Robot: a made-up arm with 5 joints. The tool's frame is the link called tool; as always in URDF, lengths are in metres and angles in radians. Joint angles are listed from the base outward.
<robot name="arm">
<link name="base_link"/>
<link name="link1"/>
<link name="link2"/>
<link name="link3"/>
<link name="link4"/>
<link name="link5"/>
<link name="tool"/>
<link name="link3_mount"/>
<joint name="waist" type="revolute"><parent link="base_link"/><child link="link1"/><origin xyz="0 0 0.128" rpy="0 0 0"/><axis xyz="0 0 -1"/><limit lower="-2.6" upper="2.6"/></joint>
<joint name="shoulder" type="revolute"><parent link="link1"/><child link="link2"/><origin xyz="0.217 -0.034 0.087" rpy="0 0 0"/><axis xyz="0 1 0"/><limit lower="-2.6" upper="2.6"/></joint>
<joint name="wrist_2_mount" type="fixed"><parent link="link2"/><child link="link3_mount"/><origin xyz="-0.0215 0.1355 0.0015" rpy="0 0 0"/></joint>
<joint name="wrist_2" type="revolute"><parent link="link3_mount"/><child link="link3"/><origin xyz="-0.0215 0.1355 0.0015" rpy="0 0 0"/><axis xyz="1 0 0"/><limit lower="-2.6" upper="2.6"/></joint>
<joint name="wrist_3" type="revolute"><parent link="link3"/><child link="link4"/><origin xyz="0.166 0.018 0.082" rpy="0 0 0"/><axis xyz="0 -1 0"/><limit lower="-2.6" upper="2.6"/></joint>
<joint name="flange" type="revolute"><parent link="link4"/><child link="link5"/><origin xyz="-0.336 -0.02 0.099" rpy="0 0 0"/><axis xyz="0 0 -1"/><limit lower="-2.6" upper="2.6"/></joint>
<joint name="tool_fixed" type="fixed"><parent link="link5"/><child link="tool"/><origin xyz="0.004 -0.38 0.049" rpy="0 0 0"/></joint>
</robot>
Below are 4 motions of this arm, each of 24 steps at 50 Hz.
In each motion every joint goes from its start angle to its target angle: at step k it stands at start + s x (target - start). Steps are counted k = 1, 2, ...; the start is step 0. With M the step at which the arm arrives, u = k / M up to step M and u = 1 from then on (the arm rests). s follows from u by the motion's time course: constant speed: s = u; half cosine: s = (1 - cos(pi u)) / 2; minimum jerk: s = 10 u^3 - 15 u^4 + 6 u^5.
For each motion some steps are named. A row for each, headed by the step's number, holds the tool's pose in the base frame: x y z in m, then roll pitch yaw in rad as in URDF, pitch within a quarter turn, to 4 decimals.
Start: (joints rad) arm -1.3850 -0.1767 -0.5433 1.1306 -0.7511
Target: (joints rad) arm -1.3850 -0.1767 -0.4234 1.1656 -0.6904
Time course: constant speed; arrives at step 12
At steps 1, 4, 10, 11, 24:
1: -0.0102 0.1421 0.4147 -1.3613 -0.2827 2.6750
4: 0.0017 0.1397 0.4056 -1.3597 -0.3273 2.6811
10: 0.0245 0.1357 0.3858 -1.3568 -0.4166 2.6925
11: 0.0281 0.1352 0.3822 -1.3564 -0.4315 2.6943
24: 0.0317 0.1346 0.3786 -1.3560 -0.4465 2.6961

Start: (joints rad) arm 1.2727 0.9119 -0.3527 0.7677 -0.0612
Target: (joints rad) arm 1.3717 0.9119 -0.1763 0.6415 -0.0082
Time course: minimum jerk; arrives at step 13
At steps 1, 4, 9, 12, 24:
1: -0.0710 -0.2104 0.4422 -0.2052 0.1838 -0.9672
4: -0.0784 -0.2020 0.4419 -0.1886 0.1978 -1.0174
9: -0.1033 -0.1687 0.4413 -0.1258 0.2590 -1.2055
12: -0.1088 -0.1599 0.4412 -0.1099 0.2768 -1.2528
24: -0.1089 -0.1597 0.4412 -0.1095 0.2772 -1.2539

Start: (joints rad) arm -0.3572 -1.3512 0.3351 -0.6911 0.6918
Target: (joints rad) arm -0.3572 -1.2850 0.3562 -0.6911 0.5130
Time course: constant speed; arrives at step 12
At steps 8, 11, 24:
8: -0.1180 -0.3125 0.1282 0.4550 -0.4620 -0.0154
11: -0.1010 -0.3137 0.1423 0.4300 -0.4650 0.0370
24: -0.0953 -0.3139 0.1469 0.4219 -0.4658 0.0545

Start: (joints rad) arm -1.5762 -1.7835 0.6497 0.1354 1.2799
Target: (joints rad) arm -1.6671 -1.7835 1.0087 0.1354 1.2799
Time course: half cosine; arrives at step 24
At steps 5, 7, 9, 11, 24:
5: -0.0676 0.3072 -0.3684 1.8969 -0.4112 0.5976
7: -0.0694 0.3123 -0.3672 1.8926 -0.4170 0.6401
9: -0.0719 0.3185 -0.3657 1.8870 -0.4238 0.6923
11: -0.0753 0.3255 -0.3640 1.8804 -0.4312 0.7508
24: -0.0968 0.3558 -0.3564 1.8460 -0.4607 1.0154

